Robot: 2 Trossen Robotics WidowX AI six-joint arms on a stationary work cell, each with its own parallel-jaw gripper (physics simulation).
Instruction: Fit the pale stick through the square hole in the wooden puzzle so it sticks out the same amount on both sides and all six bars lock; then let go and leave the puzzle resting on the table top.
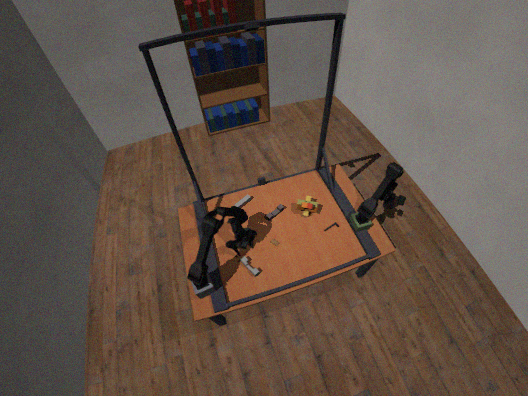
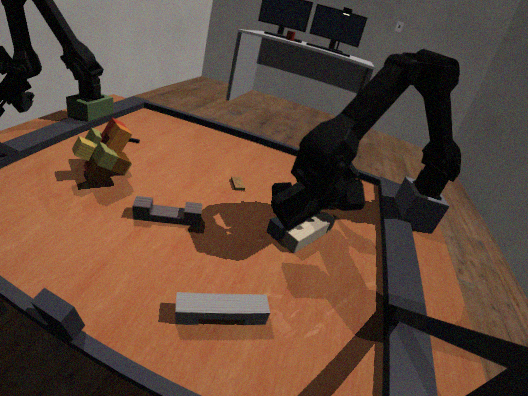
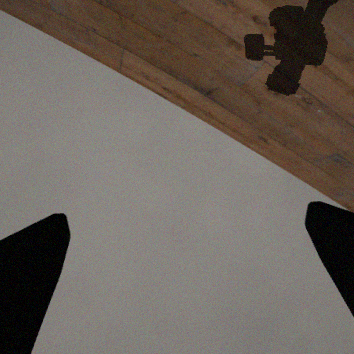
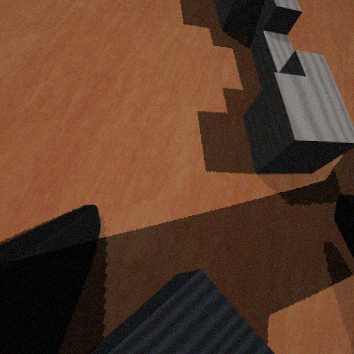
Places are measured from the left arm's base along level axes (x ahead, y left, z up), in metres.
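Pixels of known places: left gripper, fingertip midpoint: [image 1: 397, 199] [image 3: 189, 219]; right gripper, fingertip midpoint: [image 1: 246, 252] [image 4: 218, 211]; left arm's base, origin of the base link: [image 1: 361, 218] [image 2: 89, 97]; right arm's base, origin of the base link: [image 1: 201, 282] [image 2: 426, 190].
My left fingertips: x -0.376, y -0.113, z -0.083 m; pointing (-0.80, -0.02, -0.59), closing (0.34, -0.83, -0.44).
Note:
For each thing: its middle in the pictures, then the offset to it from my left fingertips. Level surfaces: height alone.
- pale stick, body centre: [image 2: 310, 230] dz +0.028, dx +1.115, dy +0.004 m
- dark notched bar, body centre: [image 2: 295, 220] dz +0.028, dx +1.078, dy +0.018 m
- light grey notched bar, body centre: [image 4: 269, 50] [image 1: 250, 266] dz +0.028, dx +1.091, dy +0.199 m
- dark grey notched bar, body centre: [image 2: 167, 211] [image 1: 275, 212] dz +0.028, dx +0.862, dy -0.114 m
- long grey bar, body centre: [image 2: 221, 309] [image 1: 242, 202] dz +0.028, dx +1.049, dy -0.246 m
- small tan piece, body centre: [image 2: 238, 183] [image 1: 274, 242] dz +0.016, dx +0.917, dy +0.083 m
- thin dark angled tool, body centre: [image 2: 125, 136] [image 1: 331, 228] dz +0.016, dx +0.554, dy +0.088 m
- orange table top, its level: dz +0.012 m
The pale stick [image 2: 311, 234] lies by a dark notched bar [image 2: 277, 226] [image 4: 185, 320] under my right gripper [image 1: 239, 248] [image 4: 218, 211]. This gripper is open, its fingers low on either side of the dark bar; the arm hides part of both pieces. A light grey notched bar [image 1: 251, 266] [image 4: 315, 95] lies apart. A dark grey notched bar [image 1: 275, 212] [image 2: 167, 213] and a long grey bar [image 1: 243, 202] [image 2: 222, 306] lie loose. A cluster of crossed yellow, green and orange bars [image 1: 308, 205] [image 2: 106, 154] stands apart; its hole cannot be made out. My left gripper [image 3: 189, 219] is open and empty, beyond the table.
A small tan piece [image 1: 275, 242] [image 2: 237, 184] lies mid-table. A thin dark angled tool [image 1: 331, 227] [image 2: 134, 140] lies near the coloured cluster. Dark rails [image 1: 300, 285] border the orange table top [image 1: 300, 260], and a tall dark frame [image 1: 327, 95] rises from it.

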